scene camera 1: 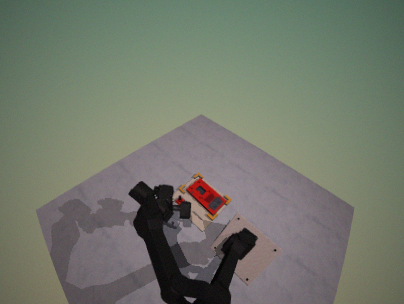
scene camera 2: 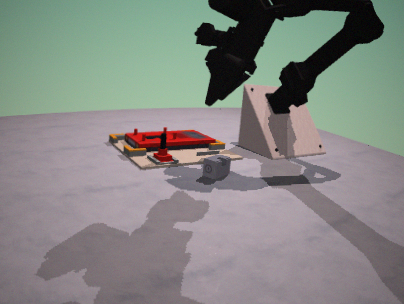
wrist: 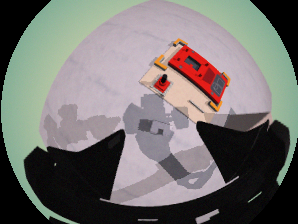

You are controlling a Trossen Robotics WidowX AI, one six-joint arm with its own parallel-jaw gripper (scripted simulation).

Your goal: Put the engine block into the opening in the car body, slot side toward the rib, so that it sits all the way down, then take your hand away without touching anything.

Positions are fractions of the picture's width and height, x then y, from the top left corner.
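A red car body in scene camera 1 (0.53,0.66), in scene camera 2 (0.46,0.46), in the wrist view (0.66,0.31).
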